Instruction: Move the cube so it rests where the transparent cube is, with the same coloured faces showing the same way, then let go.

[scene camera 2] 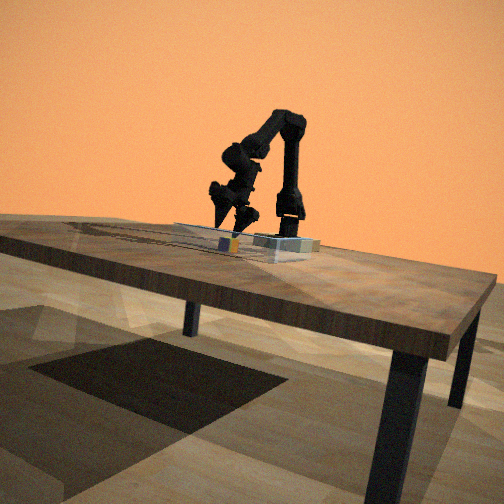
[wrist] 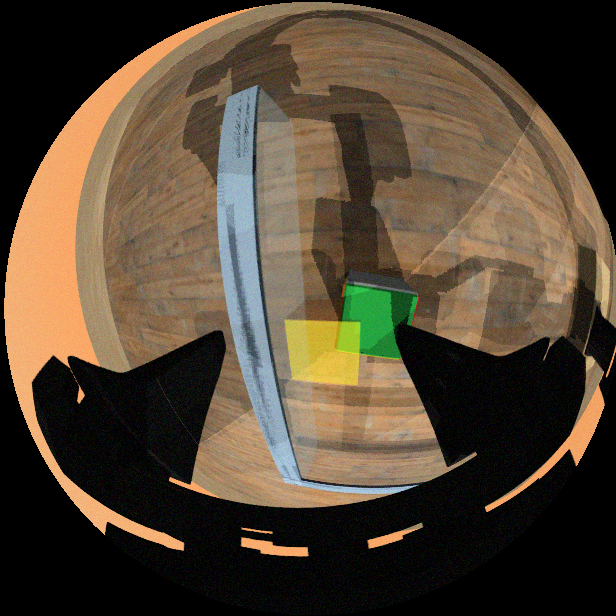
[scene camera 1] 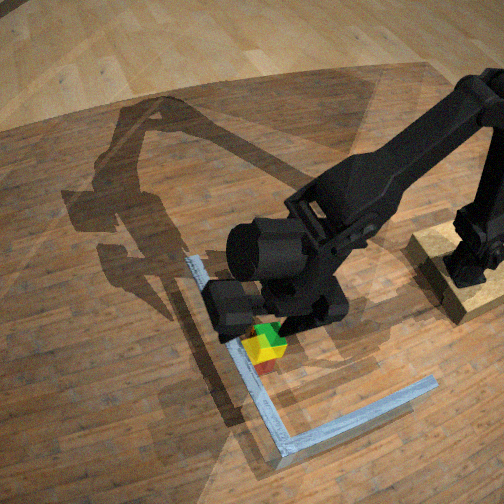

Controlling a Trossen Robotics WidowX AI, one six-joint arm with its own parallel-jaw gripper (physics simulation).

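Note:
The cube (scene camera 1: pixel 268 338) rests on the table with its green face up and a red side face showing; in the wrist view (wrist: pixel 378 320) it lies just past my right fingertip. The transparent cube (scene camera 1: pixel 258 349), yellow on top, overlaps it at the front left, against the grey rail; it also shows in the wrist view (wrist: pixel 320 350). My gripper (wrist: pixel 312 372) is open, hovers above both, and holds nothing. In the scene camera 2 view the gripper (scene camera 2: pixel 232 217) is above the cube (scene camera 2: pixel 230 245).
An L-shaped grey rail (scene camera 1: pixel 272 400) runs along the left of the cubes and turns right at the front; it also shows in the wrist view (wrist: pixel 245 290). The arm's base stands on a tan block (scene camera 1: pixel 460 268) at the right.

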